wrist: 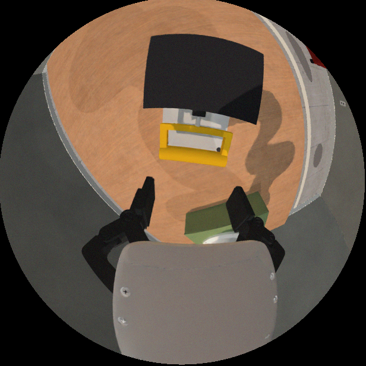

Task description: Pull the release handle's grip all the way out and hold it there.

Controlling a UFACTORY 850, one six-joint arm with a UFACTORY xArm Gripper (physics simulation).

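Note:
The release handle's yellow grip (193, 156) shows in the upper middle of the wrist view, a frame with a thick front bar. It sticks out from below a black-topped housing (202, 75), with a light grey base part showing between them. My gripper (194, 191) is open and empty. Its two black fingers stand wide apart, lower in the view than the grip, one towards each side of it, and do not touch it. The black top hides most of the housing and the inner end of the handle.
A green block (207, 219) with a white round part (220, 239) lies near the right finger, partly hidden by it and the gripper body. The wooden table top (110, 130) has a pale edge at left and right. A red object (317, 57) shows at the far upper right.

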